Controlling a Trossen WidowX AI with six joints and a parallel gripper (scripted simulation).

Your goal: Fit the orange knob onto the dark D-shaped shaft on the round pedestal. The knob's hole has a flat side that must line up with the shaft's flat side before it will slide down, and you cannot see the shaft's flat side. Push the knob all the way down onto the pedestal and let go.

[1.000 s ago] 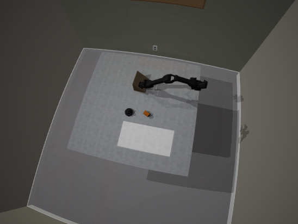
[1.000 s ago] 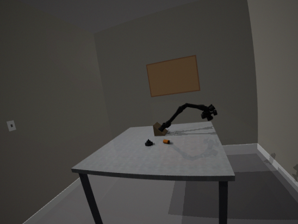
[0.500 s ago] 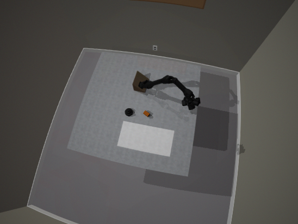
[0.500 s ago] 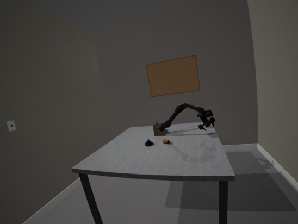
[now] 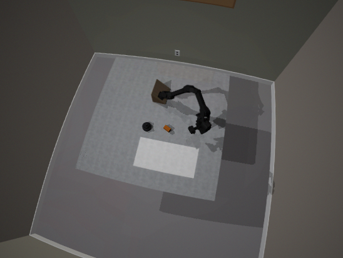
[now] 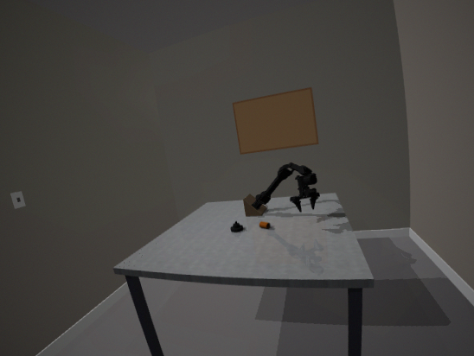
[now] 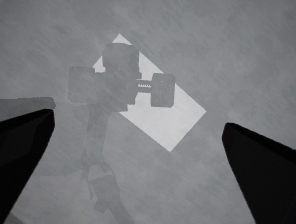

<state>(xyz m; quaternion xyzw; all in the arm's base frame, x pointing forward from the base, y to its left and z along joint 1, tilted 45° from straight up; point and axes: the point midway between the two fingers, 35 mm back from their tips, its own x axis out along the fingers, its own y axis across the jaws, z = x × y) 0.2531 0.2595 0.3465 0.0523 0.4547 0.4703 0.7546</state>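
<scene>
Now: gripper tip 30 mm short of the orange knob, 280 mm to the left of it and 80 mm above it. From my gripper tip the other things lie so: round pedestal 60 mm ahead, 470 mm to the right, 70 mm below.
</scene>
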